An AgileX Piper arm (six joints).
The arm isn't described. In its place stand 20 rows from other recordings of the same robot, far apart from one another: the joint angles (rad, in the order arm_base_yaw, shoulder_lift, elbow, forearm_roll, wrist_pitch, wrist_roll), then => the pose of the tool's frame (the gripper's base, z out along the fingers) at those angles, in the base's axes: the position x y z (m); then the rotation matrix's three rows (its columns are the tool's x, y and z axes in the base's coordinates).
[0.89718 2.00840 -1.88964 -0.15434 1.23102 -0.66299] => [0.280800 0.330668 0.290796], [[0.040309 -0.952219 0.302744], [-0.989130 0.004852 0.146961], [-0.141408 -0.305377 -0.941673]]
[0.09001 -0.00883 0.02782 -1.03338 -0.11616 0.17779] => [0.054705 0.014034 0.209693], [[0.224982 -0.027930 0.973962], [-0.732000 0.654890 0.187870], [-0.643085 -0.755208 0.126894]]
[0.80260 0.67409 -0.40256 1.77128 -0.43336 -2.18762] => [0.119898 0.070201 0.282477], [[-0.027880 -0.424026 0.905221], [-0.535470 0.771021 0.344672], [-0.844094 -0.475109 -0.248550]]
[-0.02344 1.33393 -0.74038 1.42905 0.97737 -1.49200] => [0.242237 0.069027 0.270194], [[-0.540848 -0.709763 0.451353], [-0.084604 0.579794 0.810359], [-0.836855 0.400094 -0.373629]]
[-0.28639 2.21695 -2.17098 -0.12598 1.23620 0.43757] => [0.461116 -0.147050 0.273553], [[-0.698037 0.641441 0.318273], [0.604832 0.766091 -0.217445], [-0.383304 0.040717 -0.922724]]
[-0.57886 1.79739 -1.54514 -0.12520 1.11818 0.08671] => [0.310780 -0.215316 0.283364], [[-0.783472 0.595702 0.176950], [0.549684 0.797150 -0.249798], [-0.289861 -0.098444 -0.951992]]
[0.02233 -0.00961 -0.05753 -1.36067 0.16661 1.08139] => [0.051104 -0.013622 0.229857], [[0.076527 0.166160 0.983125], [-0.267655 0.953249 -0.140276], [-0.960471 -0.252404 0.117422]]
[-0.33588 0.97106 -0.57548 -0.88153 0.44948 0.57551] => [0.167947 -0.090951 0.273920], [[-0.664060 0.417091 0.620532], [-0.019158 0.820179 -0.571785], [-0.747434 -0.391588 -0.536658]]
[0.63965 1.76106 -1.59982 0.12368 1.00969 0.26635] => [0.303736 0.237827 0.316548], [[-0.875560 -0.367536 0.313546], [-0.246917 0.898290 0.363465], [-0.415242 0.240815 -0.877258]]
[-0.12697 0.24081 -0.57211 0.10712 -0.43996 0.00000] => [0.014057 -0.005972 0.418511], [[0.760906 0.082803 0.643558], [0.000384 0.991766 -0.128060], [-0.648863 0.097688 0.754609]]
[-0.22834 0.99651 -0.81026 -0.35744 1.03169 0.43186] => [0.159363 -0.065086 0.300739], [[-0.759769 0.546543 0.352195], [0.411647 0.823630 -0.390102], [-0.503286 -0.151408 -0.850752]]
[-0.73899 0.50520 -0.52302 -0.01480 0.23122 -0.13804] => [0.080290 -0.073581 0.330168], [[-0.194593 0.654060 0.730985], [-0.028126 0.741204 -0.670691], [-0.980481 -0.151071 -0.125837]]
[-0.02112 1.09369 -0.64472 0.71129 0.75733 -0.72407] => [0.192828 0.036747 0.255717], [[-0.783241 -0.362902 0.504813], [-0.129933 0.889581 0.437908], [-0.607990 0.277395 -0.743909]]
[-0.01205 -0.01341 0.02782 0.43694 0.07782 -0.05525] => [0.056575 0.002312 0.198194], [[-0.005647 -0.020200 0.999780], [0.371306 0.928277 0.020852], [-0.928494 0.371342 0.002258]]
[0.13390 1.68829 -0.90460 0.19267 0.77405 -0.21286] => [0.283570 0.050489 0.165289], [[-0.971499 -0.219479 0.089551], [-0.205044 0.967632 0.147124], [-0.118943 0.124569 -0.985056]]
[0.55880 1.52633 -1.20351 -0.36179 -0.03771 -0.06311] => [0.308117 0.194091 0.351572], [[0.069237 -0.562660 0.823784], [-0.442593 0.722723 0.530833], [-0.894046 -0.401354 -0.198990]]
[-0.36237 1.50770 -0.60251 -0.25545 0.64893 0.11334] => [0.199806 -0.090610 0.150026], [[-0.958140 0.280728 0.056209], [0.266350 0.946031 -0.184619], [-0.105003 -0.161919 -0.981202]]
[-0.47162 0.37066 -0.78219 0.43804 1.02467 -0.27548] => [0.046740 0.013189 0.361296], [[-0.416899 0.121894 0.900743], [0.174083 0.983331 -0.052498], [-0.892127 0.134918 -0.431169]]
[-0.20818 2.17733 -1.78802 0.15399 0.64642 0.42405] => [0.482991 -0.093435 0.206076], [[-0.596624 0.542410 0.591465], [0.655645 0.754452 -0.030516], [-0.462784 0.369585 -0.805753]]
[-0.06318 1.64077 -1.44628 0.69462 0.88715 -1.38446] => [0.363402 0.022259 0.336972], [[-0.262285 -0.760181 0.594417], [-0.664864 0.588806 0.459635], [-0.699402 -0.274651 -0.659851]]
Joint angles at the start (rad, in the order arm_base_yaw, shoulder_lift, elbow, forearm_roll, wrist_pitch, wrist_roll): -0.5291 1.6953 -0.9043 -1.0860 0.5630 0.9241
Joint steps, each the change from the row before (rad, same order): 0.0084 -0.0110 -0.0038 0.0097 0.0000 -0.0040; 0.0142 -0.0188 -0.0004 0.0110 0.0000 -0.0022; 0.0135 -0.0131 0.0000 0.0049 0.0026 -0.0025; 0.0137 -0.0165 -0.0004 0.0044 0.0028 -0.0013; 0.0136 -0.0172 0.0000 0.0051 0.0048 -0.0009; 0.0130 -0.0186 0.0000 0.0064 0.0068 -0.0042; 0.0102 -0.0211 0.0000 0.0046 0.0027 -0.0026; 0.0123 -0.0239 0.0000 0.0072 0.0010 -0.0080; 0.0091 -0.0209 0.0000 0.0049 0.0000 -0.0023; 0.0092 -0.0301 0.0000 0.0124 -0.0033 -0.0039
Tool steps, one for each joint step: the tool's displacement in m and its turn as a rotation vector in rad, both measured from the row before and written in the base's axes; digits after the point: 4 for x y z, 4 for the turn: 0.0016 0.0024 0.0042 -0.0017 -0.0139 0.0051; 0.0016 0.0047 0.0058 -0.0024 -0.0195 0.0089; 0.0014 0.0041 0.0040 -0.0041 -0.0099 0.0105; 0.0012 0.0042 0.0052 -0.0058 -0.0138 0.0100; 0.0007 0.0043 0.0053 -0.0055 -0.0134 0.0079; 0.0002 0.0042 0.0056 -0.0062 -0.0117 0.0075; -0.0003 0.0036 0.0064 -0.0070 -0.0172 0.0075; -0.0003 0.0045 0.0072 -0.0072 -0.0183 0.0132; -0.0006 0.0035 0.0063 -0.0056 -0.0192 0.0081; -0.0016 0.0043 0.0088 -0.0031 -0.0314 0.0080
